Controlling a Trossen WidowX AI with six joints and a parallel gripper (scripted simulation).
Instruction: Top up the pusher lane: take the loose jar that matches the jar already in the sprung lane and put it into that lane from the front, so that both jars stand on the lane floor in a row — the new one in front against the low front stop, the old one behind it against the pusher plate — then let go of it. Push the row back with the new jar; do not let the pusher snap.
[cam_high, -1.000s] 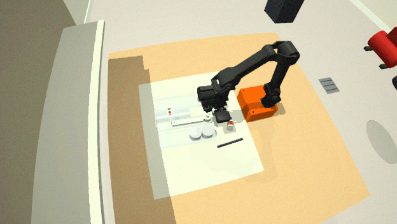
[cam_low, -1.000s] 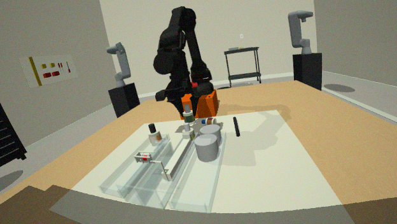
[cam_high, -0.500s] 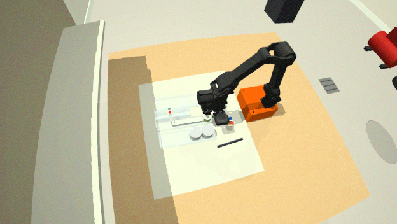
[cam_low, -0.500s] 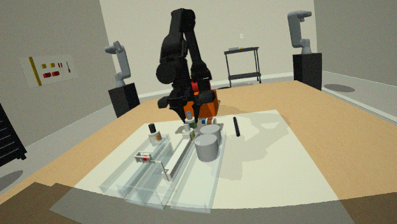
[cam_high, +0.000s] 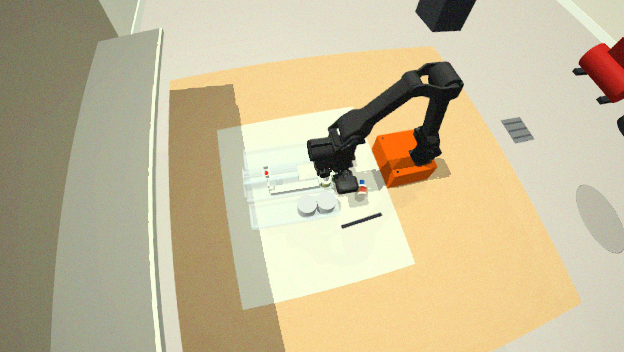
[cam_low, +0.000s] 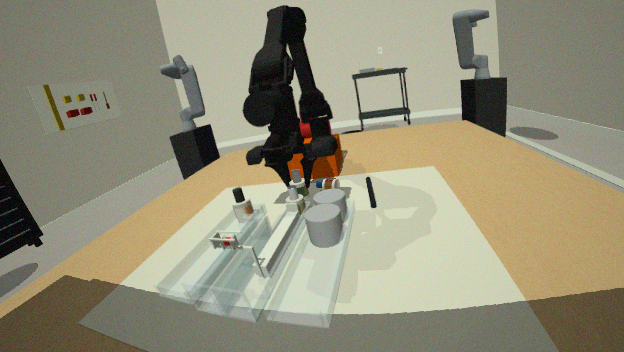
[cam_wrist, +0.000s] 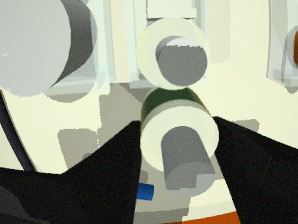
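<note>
Now: gripper tip 140 mm short of the pusher plate and 40 mm to the left of it. Round my gripper tip: black bar 40 mm behind, 150 mm to the left, 40 mm below.
</note>
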